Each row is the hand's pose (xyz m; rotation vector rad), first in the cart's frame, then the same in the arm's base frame.
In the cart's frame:
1: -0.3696 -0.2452 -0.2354 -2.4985 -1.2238 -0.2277
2: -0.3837 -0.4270 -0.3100 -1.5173 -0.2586 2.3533
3: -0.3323 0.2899 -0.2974 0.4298 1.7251 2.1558
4: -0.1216 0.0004 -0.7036 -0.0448 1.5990 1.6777
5: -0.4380 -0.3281 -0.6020 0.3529 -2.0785 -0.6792
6: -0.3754 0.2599 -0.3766 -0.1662 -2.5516 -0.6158
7: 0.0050 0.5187 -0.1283 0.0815 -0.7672 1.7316
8: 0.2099 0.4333 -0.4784 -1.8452 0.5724 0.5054
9: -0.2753 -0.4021 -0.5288 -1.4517 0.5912 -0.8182
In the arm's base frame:
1: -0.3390 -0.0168 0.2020 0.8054 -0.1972 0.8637
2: -0.5270 -0.0739 0.1873 2.4021 -1.7832 0.6500
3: 0.1522 -0.0585 0.4223 -0.7515 0.8559 -0.4206
4: -0.2548 -0.2028 0.7491 -0.9860 0.5712 -0.9440
5: -0.4875 -0.3292 0.3641 0.9322 1.6328 -0.9375
6: 0.1138 -0.1447 0.4337 0.8305 1.0130 -0.8773
7: 0.3461 0.2850 0.6201 -2.7279 -0.0278 0.3834
8: 0.1480 0.1699 0.9656 1.5166 -0.3171 2.4207
9: -0.5723 -0.1623 0.4118 0.4537 0.9658 2.4415

